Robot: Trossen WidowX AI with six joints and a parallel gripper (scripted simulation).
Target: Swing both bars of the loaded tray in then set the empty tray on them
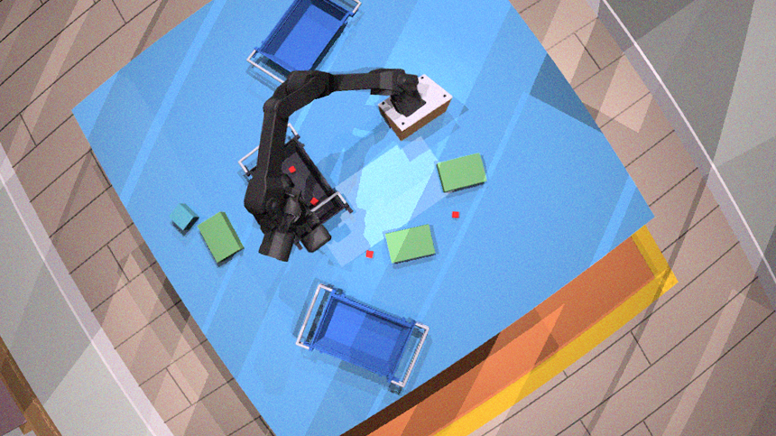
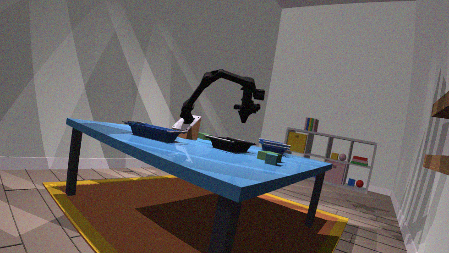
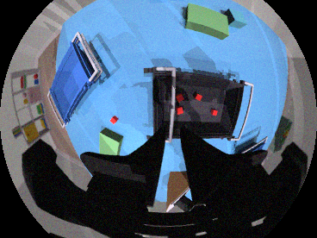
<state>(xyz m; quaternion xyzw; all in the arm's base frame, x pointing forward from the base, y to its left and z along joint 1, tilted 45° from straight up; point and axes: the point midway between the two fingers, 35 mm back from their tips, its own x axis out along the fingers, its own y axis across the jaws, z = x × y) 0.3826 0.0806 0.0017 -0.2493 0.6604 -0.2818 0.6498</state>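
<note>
Right now the blue plastic tray is 29 cm behind my gripper tip, 42 cm to the right of it and 12 cm below it. Also, from my gripper tip: teal cube: 30 cm ahead, 23 cm to the right, 14 cm below.
</note>
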